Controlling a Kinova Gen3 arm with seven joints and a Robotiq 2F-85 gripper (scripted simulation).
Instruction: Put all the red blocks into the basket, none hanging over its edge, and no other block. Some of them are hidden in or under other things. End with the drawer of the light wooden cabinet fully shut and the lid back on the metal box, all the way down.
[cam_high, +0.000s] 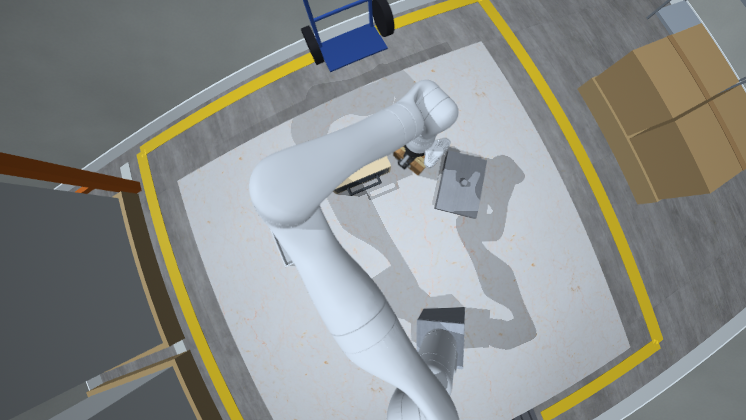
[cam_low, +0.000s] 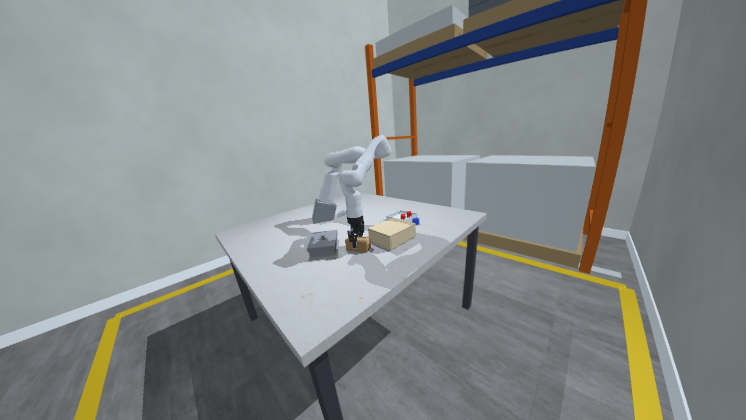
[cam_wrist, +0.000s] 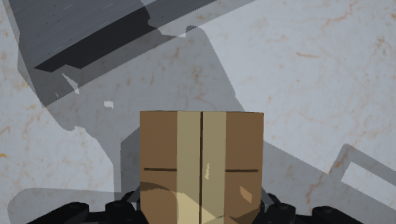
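The cardboard box is right at my hand. Round my hand: light wooden cabinet (80 mm ahead, 170 mm to the left); then lid (160 mm behind, 80 mm to the right, 20 mm above); then drawer (70 mm ahead, 170 mm to the left).
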